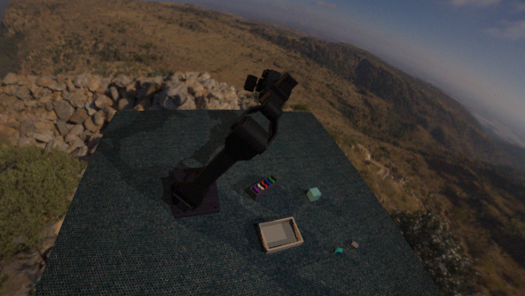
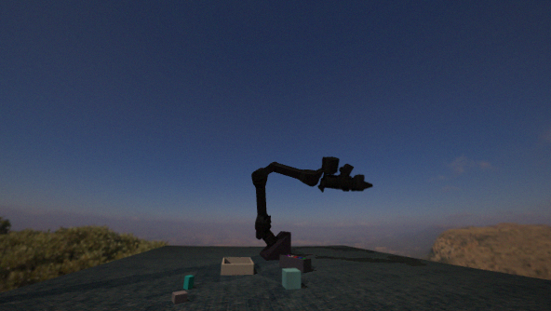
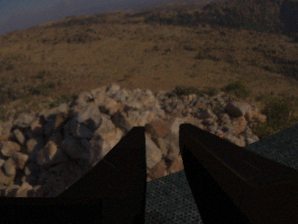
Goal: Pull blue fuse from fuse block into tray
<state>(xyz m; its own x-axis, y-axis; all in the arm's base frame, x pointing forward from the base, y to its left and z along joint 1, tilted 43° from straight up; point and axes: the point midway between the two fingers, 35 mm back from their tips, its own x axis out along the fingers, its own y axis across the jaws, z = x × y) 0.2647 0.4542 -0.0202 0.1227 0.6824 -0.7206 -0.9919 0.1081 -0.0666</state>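
My gripper tip is now 20 mm short of the green fuse, 310 mm to the left of it and 290 mm above it. Also, from my gripper tip: blue fuse (320 mm to the right, 290 mm below); then red fuse (20 mm behind, 330 mm to the right, 290 mm below); then cream fuse (40 mm behind, 350 mm to the right, 290 mm below).
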